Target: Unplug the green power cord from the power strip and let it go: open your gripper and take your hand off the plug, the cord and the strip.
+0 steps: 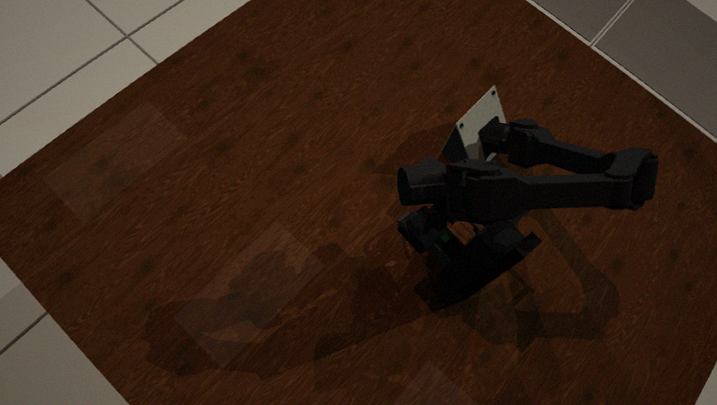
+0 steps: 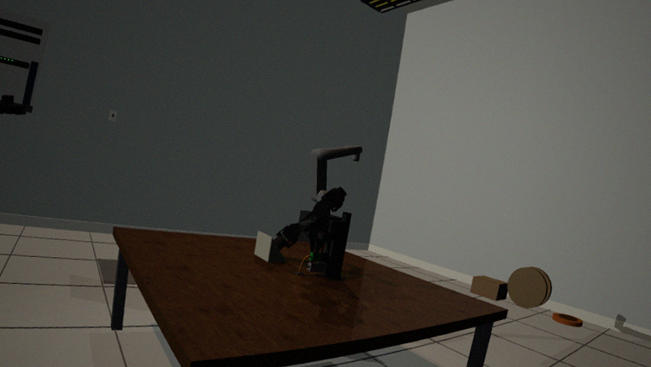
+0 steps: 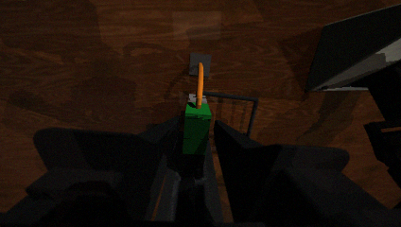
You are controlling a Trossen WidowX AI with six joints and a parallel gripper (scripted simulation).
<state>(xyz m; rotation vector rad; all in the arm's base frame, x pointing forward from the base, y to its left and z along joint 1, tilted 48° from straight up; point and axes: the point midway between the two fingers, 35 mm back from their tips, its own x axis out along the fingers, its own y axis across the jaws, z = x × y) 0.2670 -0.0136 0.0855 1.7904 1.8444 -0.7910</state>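
Right now the green plug is 30 mm to the left of my gripper tip and 10 mm below it. Also, from my gripper tip: black power strip (10 mm ahead, 100 mm to the left, 30 mm above).
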